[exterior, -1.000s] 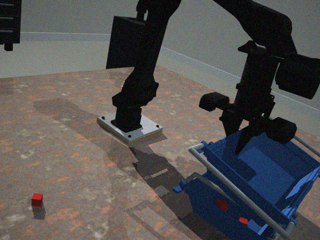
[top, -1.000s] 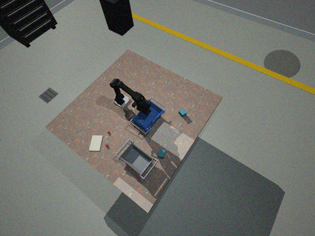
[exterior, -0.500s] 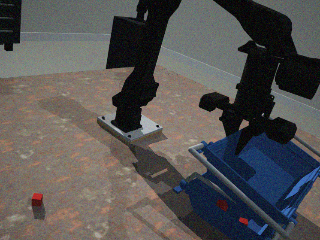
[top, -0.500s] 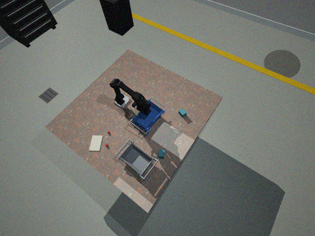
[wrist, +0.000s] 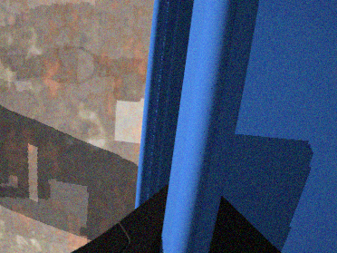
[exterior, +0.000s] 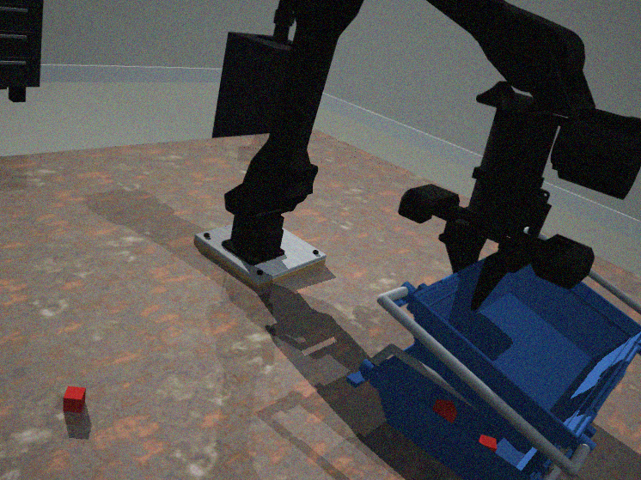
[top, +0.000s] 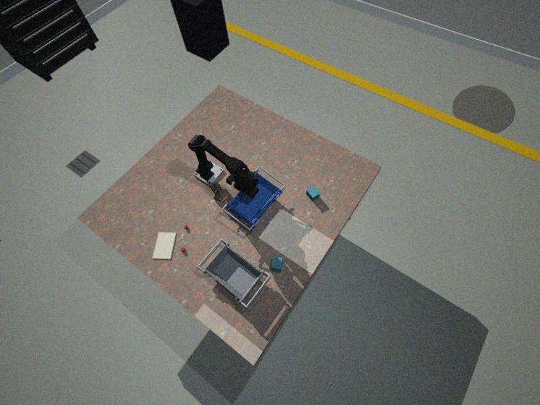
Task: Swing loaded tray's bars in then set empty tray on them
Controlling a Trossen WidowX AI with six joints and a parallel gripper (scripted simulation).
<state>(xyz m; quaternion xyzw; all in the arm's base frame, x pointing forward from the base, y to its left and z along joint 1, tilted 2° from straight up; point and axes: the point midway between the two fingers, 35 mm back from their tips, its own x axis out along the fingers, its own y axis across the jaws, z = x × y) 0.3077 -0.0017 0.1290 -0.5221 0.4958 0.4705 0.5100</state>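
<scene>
Right now the blue tray is 70 mm ahead of my gripper tip and 20 mm above it. Also, from my gripper tip: white slab 470 mm to the right, 210 mm behind, 100 mm below.
</scene>
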